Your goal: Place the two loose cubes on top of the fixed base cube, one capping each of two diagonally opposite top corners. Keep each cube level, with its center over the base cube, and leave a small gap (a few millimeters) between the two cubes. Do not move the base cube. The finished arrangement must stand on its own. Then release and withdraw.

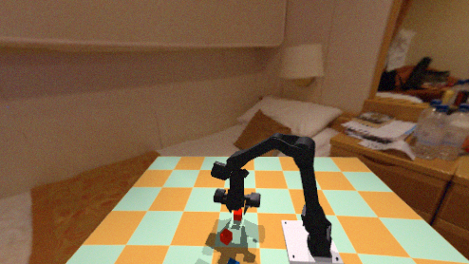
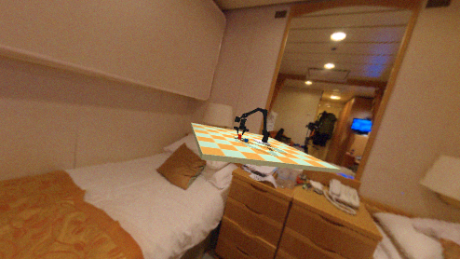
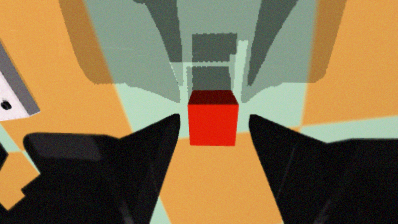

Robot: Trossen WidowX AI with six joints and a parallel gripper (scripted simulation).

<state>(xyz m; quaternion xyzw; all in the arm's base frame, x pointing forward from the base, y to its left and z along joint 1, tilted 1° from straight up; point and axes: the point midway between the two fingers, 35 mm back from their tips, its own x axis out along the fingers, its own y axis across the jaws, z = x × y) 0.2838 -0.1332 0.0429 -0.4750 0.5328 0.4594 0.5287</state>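
The blue cube is 220 mm to the left of my gripper tip and 10 mm ahead of it.
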